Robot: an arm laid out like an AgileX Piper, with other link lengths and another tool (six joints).
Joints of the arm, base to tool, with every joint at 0 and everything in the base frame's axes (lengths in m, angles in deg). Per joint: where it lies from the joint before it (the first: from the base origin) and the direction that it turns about. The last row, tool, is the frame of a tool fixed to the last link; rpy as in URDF.
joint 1: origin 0.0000 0.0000 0.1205 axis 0 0 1
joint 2: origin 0.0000 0.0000 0.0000 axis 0 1 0
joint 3: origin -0.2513 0.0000 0.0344 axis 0 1 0
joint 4: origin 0.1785 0.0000 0.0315 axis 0.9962 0 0.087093
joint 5: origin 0.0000 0.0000 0.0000 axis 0 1 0
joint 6: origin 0.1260 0.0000 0.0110 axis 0.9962 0 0.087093
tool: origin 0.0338 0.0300 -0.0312 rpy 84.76 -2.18 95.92
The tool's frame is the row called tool.
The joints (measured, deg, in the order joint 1, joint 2, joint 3, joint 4, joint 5, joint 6), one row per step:
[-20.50, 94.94, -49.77, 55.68, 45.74, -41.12]
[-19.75, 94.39, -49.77, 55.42, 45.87, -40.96]
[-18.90, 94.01, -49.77, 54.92, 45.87, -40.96]
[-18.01, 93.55, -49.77, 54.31, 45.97, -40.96]
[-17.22, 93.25, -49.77, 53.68, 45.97, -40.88]
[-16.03, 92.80, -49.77, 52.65, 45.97, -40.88]
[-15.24, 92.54, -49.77, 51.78, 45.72, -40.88]
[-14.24, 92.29, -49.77, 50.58, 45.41, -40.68]
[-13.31, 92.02, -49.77, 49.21, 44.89, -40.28]
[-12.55, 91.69, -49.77, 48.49, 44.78, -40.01]
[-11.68, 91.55, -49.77, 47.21, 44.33, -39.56]
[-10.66, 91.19, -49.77, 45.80, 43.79, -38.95]
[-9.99, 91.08, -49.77, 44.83, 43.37, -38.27]
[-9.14, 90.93, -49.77, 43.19, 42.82, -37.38]
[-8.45, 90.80, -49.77, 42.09, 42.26, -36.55]
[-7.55, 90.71, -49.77, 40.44, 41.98, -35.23]
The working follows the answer.
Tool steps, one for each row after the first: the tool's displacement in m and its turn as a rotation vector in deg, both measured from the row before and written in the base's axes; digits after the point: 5 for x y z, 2 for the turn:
[-0.00142, 0.00329, 0.00182, -0.21, -0.33, 0.88]
[-0.00170, 0.00313, 0.00059, -0.49, -0.23, 1.17]
[-0.00220, 0.00333, 0.00079, -0.53, -0.25, 1.34]
[-0.00186, 0.00265, 0.00012, -0.52, -0.10, 1.12]
[-0.00303, 0.00375, -0.00002, -0.90, -0.20, 1.83]
[-0.00177, 0.00176, -0.00067, -0.89, -0.18, 1.17]
[-0.00224, 0.00209, -0.00115, -1.09, -0.06, 1.39]
[-0.00183, 0.00123, -0.00137, -1.27, -0.09, 1.13]
[-0.00166, 0.00197, 0.00013, -0.59, -0.13, 0.91]
[-0.00161, 0.00109, -0.00153, -1.11, 0.03, 1.01]
[-0.00172, 0.00136, -0.00088, -1.25, -0.19, 1.05]
[-0.00080, 0.00081, -0.00096, -0.76, 0.06, 0.45]
[-0.00144, 0.00034, -0.00171, -1.29, 0.09, 0.77]
[-0.00049, 0.00049, -0.00100, -0.88, -0.03, 0.34]
[-0.00179, 0.00098, -0.00148, -0.99, 0.43, 0.61]

Tool pose at each row, in the base's axes (x y z in m, rotation vector in deg; rounded; the steps above come from the unrounded poses):
[0.23928, 0.03801, 0.15153, -128.85, -89.72, -64.74]
[0.23786, 0.04130, 0.15335, -128.00, -90.87, -64.83]
[0.23615, 0.04443, 0.15393, -127.03, -92.50, -64.56]
[0.23395, 0.04776, 0.15473, -125.89, -94.31, -64.23]
[0.23209, 0.05041, 0.15484, -124.98, -95.86, -63.76]
[0.22907, 0.05415, 0.15482, -123.50, -98.41, -63.01]
[0.22730, 0.05591, 0.15416, -122.70, -100.34, -62.38]
[0.22506, 0.05800, 0.15301, -121.78, -102.57, -61.40]
[0.22323, 0.05924, 0.15164, -121.21, -104.76, -60.39]
[0.22157, 0.06120, 0.15177, -120.48, -106.14, -59.93]
[0.21995, 0.06229, 0.15023, -119.93, -108.00, -58.88]
[0.21823, 0.06365, 0.14936, -119.36, -110.11, -57.97]
[0.21742, 0.06446, 0.14839, -119.24, -111.15, -57.22]
[0.21598, 0.06480, 0.14668, -119.00, -112.91, -55.97]
[0.21549, 0.06529, 0.14569, -119.05, -114.00, -55.25]
[0.21370, 0.06627, 0.14421, -118.86, -115.19, -53.83]

